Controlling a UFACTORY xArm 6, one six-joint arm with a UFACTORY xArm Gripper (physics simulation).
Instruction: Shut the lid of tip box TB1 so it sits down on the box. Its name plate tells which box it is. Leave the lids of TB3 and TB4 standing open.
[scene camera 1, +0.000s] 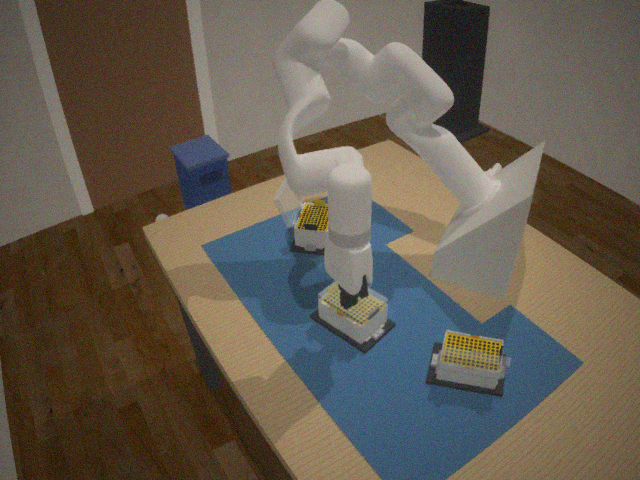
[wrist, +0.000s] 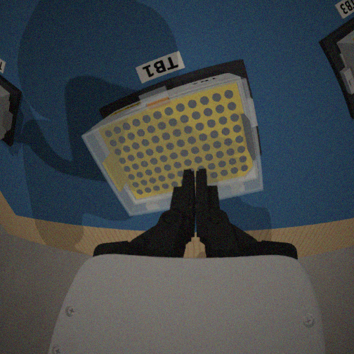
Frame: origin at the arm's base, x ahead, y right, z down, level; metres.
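Seen in the pictures: gripper, fingertip midpoint: (scene camera 1: 349, 304); arm's base, origin of the base link: (scene camera 1: 481, 199).
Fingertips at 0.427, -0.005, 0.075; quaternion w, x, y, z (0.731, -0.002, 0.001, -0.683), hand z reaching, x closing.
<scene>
Pixels of each thing's top centre, then the offset from my fingertips to it, as dx, dy, dz. "spot": a spot on its surface instead. Level surfaces: height alone.
- Tip box TB1, middle of its top: (scene camera 1: 356, 293) -0.033, +0.015, +0.000
- TB3, surface spot: (scene camera 1: 469, 369) spot: -0.050, -0.279, -0.014
- TB4, middle of its top: (scene camera 1: 319, 215) -0.155, +0.302, +0.011
- blue mat, its level: dz +0.077
- wooden table, its level: dz +0.080
Tip box TB1 (scene camera 1: 351, 322) (wrist: 175, 142) stands on its dark base at the middle of the blue mat. Its name plate (wrist: 160, 66) reads TB1 in the wrist view. Its translucent lid (scene camera 1: 380, 296) (wrist: 245, 187) lies over the yellow tip rack; whether it is fully seated I cannot tell. My gripper (scene camera 1: 355, 302) (wrist: 195, 184) is shut and empty, its fingertips at the lid's edge side opposite the name plate; contact is unclear. TB3 (scene camera 1: 469, 369) (wrist: 348, 65) is at the near right of the scene view. TB4 (scene camera 1: 310, 237) (wrist: 6, 110) is at the far side, its translucent lid (scene camera 1: 285, 204) standing open.
The blue mat (scene camera 1: 392, 408) (wrist: 295, 165) lies on the wooden table (scene camera 1: 191, 279), whose edge runs near TB1 on the left. A pale slanted panel (scene camera 1: 496, 232) stands at the arm's base. A blue bin (scene camera 1: 204, 173) and a dark cabinet (scene camera 1: 454, 62) stand beyond the table.
</scene>
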